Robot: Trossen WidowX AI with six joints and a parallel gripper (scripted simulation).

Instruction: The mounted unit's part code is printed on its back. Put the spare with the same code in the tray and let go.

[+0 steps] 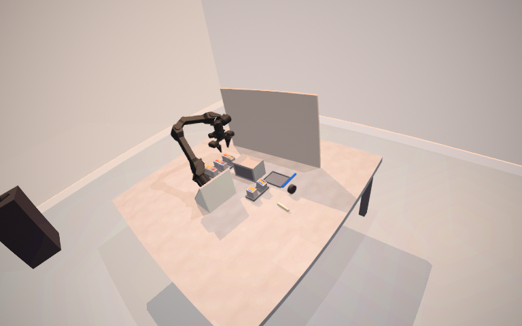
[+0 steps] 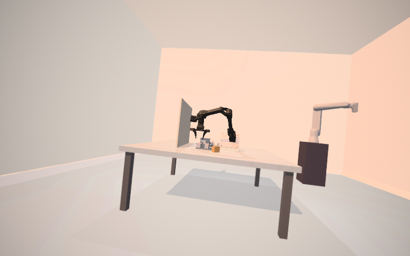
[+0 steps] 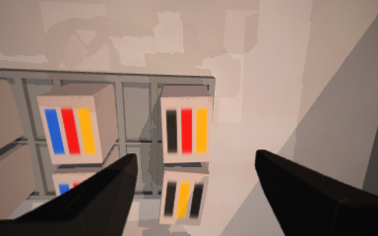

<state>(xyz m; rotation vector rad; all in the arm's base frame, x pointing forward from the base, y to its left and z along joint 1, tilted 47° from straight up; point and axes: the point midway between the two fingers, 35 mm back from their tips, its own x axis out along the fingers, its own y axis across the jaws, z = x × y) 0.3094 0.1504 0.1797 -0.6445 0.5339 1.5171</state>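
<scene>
Right now the spare block is 50 mm below my gripper tip. The rest, counted from my gripper tip: grey tray (30 mm ahead, 410 mm to the right, 90 mm below); tall grey panel (210 mm ahead, 220 mm to the right, 130 mm above); mounted unit (20 mm behind, 230 mm to the right, 40 mm below).
</scene>
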